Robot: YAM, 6 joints.
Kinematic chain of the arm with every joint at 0, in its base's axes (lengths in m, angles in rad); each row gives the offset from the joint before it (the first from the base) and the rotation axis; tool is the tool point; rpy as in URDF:
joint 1: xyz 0 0 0.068 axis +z
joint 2: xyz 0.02 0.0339 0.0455 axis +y
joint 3: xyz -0.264 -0.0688 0 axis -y
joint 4: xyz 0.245 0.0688 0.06 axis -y
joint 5: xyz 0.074 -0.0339 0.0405 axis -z
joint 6: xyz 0.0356 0 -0.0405 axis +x
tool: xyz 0 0 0 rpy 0 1.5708 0
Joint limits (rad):
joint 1: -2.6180..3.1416
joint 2: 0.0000..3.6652
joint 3: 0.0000..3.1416
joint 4: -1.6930..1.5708
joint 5: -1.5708..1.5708
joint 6: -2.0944..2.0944
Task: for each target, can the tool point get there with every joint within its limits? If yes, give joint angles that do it. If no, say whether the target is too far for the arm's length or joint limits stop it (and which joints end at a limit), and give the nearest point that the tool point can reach.
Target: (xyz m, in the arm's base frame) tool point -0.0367 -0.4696 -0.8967
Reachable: no: too far | nearest point -0.0263 -0.3364 -0.3693 | short by 0.544 m
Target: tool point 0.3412 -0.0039 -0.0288
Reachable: yes | joints 0.0848 2.7016 1.5330 -1.3286 1.1693 0.3442
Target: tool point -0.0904 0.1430 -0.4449
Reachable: no: joint limits stop it (at a limit: joint 2) | nearest point -0.0974 0.1541 -0.3742 | short by 0.072 m
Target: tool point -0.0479 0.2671 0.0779
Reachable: yes | joints 1.6254 2.0116 0.9071 -0.7837 -1.2023 -1.2071
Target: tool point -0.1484 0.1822 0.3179
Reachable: yes | joints 2.2006 1.2079 1.1521 -0.9171 -0.3627 0.2435
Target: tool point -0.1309 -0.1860 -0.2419
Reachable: yes | joints -2.0338 3.3489 1.1260 1.2487 1.2715 0.1722
